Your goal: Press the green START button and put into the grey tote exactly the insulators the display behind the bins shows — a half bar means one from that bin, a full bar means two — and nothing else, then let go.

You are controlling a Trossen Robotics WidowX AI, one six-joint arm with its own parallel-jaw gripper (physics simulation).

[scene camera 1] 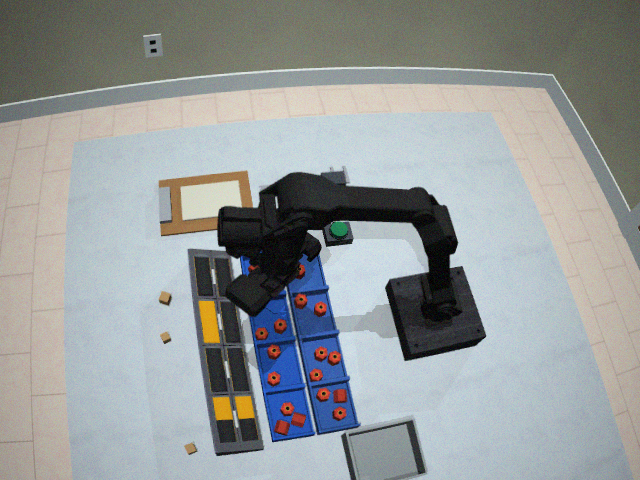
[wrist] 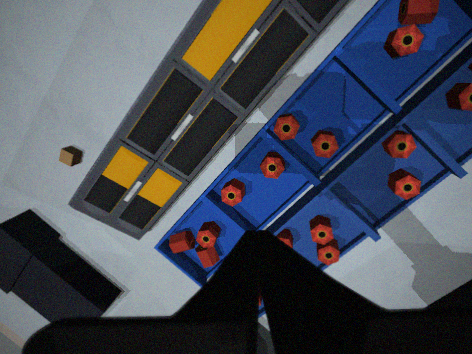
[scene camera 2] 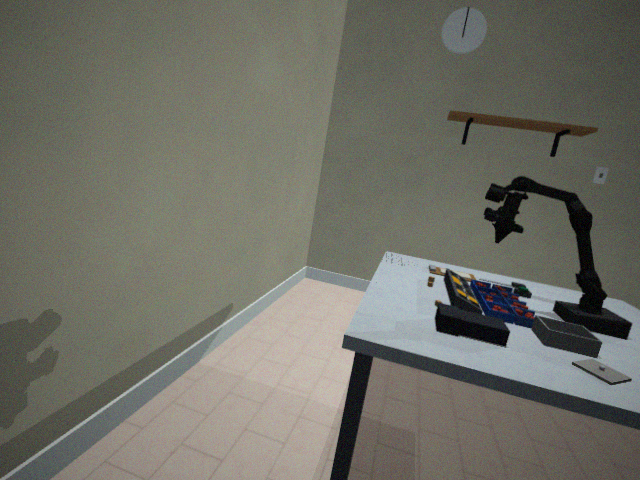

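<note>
My gripper is shut and empty, high above the blue bins; the arm hides its tips in scene camera 1. Orange-red insulators, such as one insulator, lie in the bins, some upright, some on their sides. The grey display in scene camera 1 shows a full yellow bar at second row left and half bars at both nearest-row cells; the other cells are dark. The green START button stands beyond the bins. The grey tote looks empty.
A clipboard lies at the far left. Small wooden cubes lie behind the display. A black box stands near the display's near end. A flat plate lies near the tote. The arm's base is right of the bins.
</note>
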